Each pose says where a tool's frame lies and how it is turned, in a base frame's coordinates. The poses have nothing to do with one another.
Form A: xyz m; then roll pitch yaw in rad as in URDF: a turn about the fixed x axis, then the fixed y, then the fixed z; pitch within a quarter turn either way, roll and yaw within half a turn.
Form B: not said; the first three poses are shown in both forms.
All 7 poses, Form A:
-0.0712, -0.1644, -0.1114, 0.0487, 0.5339, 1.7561
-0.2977, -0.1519, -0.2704, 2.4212, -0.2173, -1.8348
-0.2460, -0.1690, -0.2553, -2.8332, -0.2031, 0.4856
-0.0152, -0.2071, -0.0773, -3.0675, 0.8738, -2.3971
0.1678, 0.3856, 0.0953, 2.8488, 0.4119, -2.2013
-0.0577, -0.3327, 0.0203, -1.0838, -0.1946, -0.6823
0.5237, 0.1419, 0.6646, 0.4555, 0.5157, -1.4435
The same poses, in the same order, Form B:
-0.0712, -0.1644, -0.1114, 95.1, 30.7, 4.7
-0.2977, -0.1519, -0.2704, 178.7, 137.2, 108.5
-0.2460, -0.1690, -0.2553, 85.5, 158.9, -124.2
-0.0152, -0.2071, -0.0773, 37.1, 129.8, -3.5
0.1678, 0.3856, 0.0953, 90.9, 151.3, 33.5
-0.0577, -0.3327, 0.0203, 56.8, 62.7, -102.6
0.5237, 0.1419, 0.6646, -127.5, 38.6, 37.8

